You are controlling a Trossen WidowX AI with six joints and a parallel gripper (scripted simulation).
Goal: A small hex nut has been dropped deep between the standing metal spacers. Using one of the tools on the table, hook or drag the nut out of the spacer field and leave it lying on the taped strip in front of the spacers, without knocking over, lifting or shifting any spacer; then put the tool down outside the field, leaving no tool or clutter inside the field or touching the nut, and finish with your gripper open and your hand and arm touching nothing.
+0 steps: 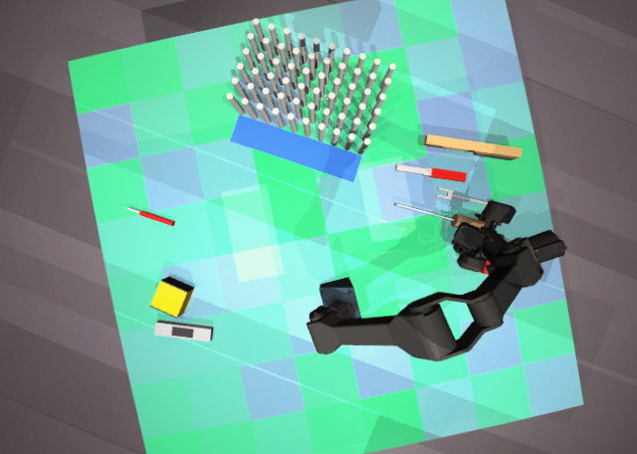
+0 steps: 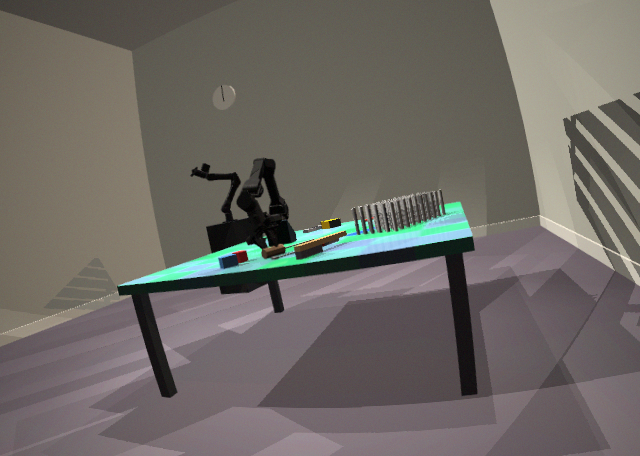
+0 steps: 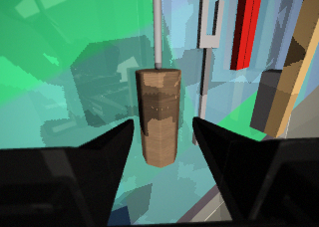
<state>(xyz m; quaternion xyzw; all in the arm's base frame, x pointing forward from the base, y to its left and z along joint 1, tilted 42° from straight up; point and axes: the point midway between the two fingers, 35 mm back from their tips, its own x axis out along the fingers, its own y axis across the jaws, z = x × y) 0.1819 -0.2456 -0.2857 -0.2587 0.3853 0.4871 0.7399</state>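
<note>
My gripper tip is 7 cm short of the grey fork tool and 2 cm above it. Also, from my gripper tip: red block (12 cm behind, 4 cm to the right); then blue cube (12 cm behind, 12 cm to the right); then wire hook tool (3 cm ahead, 10 cm to the left, 1 cm below).
</note>
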